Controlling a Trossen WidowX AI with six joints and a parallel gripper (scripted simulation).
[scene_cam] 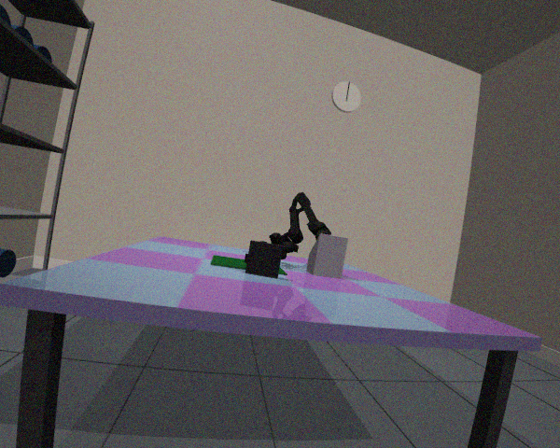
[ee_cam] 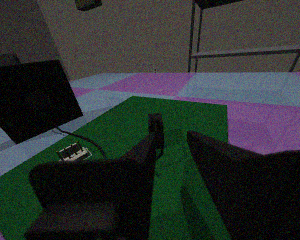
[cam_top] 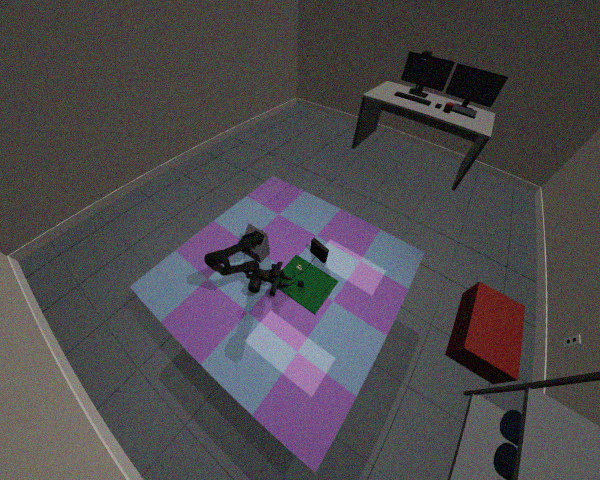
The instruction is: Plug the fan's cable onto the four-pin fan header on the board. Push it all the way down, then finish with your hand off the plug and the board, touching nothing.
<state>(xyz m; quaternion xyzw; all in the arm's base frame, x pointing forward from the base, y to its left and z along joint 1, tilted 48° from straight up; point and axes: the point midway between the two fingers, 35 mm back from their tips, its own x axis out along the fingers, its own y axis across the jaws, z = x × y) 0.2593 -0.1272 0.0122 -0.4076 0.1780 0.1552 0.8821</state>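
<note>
Right now the dark fan plug is 40 mm ahead of my gripper tip, 30 mm to the left of it and 30 mm below it. The rest, counted from my gripper tip: white four-pin fan header: 30 mm behind, 120 mm to the left, 50 mm below; then green board: 50 mm ahead, 60 mm to the left, 70 mm below; then black fan: 10 mm ahead, 250 mm to the left, 10 mm above.
</note>
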